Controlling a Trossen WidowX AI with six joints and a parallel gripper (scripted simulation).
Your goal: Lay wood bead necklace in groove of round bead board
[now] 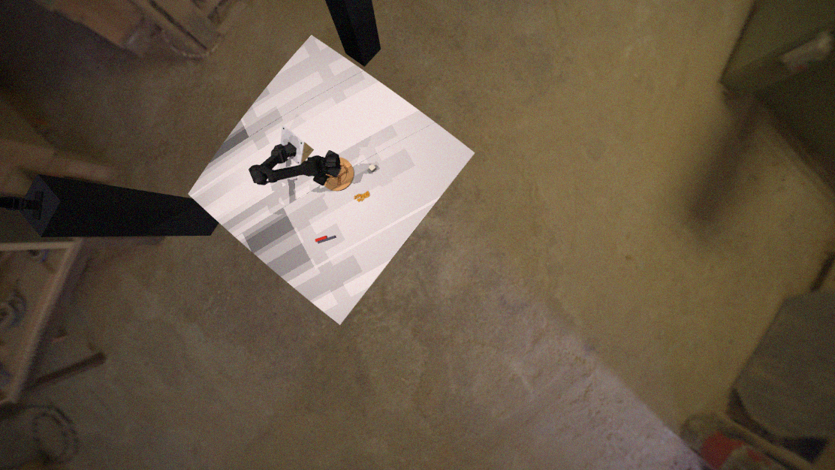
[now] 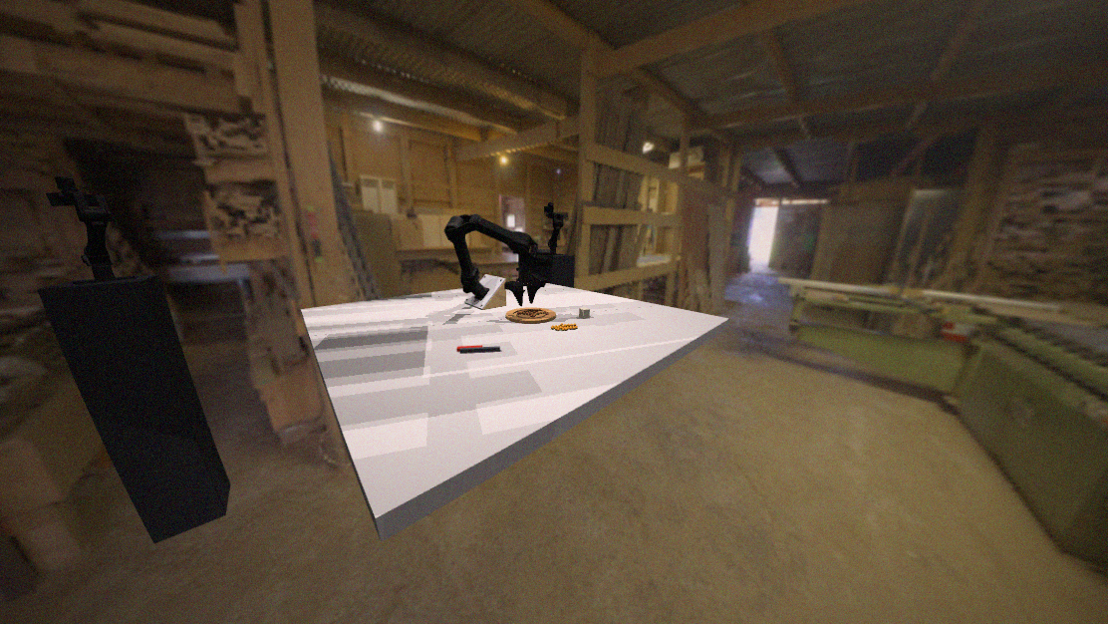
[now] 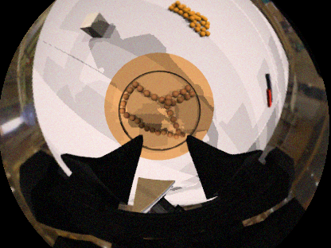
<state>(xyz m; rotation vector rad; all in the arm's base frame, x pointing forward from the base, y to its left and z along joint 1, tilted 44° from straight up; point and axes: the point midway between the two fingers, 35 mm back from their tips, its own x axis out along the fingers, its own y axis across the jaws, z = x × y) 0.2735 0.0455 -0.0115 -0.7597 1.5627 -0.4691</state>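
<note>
Right now the small grey cube is 16 cm to the left of my gripper tip, 16 cm ahead of it and 3 cm below it. Also, from my gripper tip: black marker: 34 cm to the right, 20 cm ahead, 4 cm below.
</note>
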